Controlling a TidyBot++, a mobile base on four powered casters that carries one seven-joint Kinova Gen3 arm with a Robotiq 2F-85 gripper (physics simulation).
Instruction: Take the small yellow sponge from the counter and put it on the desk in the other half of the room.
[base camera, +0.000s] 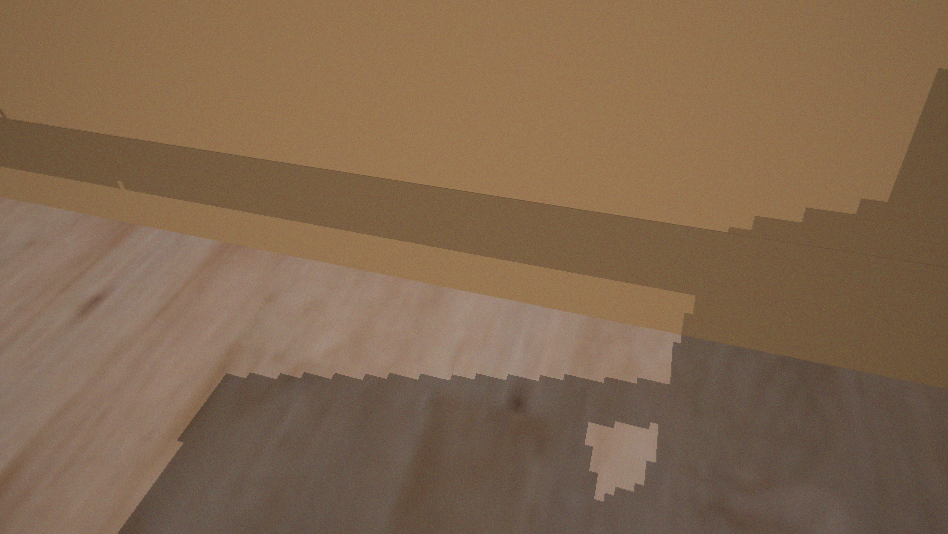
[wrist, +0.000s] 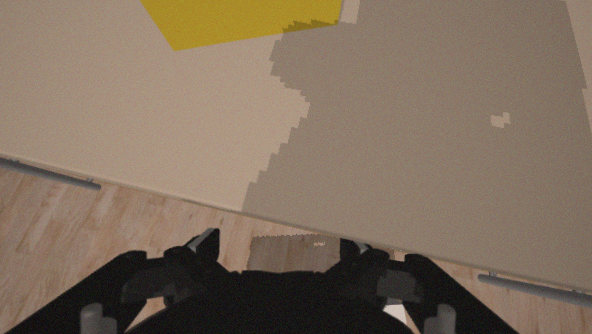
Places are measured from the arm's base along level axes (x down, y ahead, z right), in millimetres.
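Pixels of known places: gripper, between the fingertips: (wrist: 280, 242).
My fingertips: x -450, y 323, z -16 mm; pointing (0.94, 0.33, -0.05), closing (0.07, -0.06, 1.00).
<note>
Ahead of a thing's pixels: the offset from my fingertips to its middle. "spot": to the spot under its first point. Level surfaces: height alone.
The yellow sponge {spot: dz -10, dx -77, dy +118 mm} (wrist: 245, 17) shows in part at the top edge of the wrist view, left of centre; the rest of it is cut off by the frame. It lies on the pale counter {dx -64 mm} (wrist: 125, 110). My gripper (wrist: 280, 242) is open, with nothing between its fingers. In the wrist view its fingertips appear beyond the counter's front edge, over the floor, and apart from the sponge. The desk does not show in either view.
The tan cabinet front {spot: dz -39, dx +633, dy +46 mm} (base camera: 398, 86) fills the upper part of the base camera view, with wood floor {dx +846 mm} (base camera: 298, 318) below it. Grey bar handles (wrist: 55, 175) (wrist: 535, 289) stick out from below the counter's front edge. A broad shadow falls across the counter's right part.
</note>
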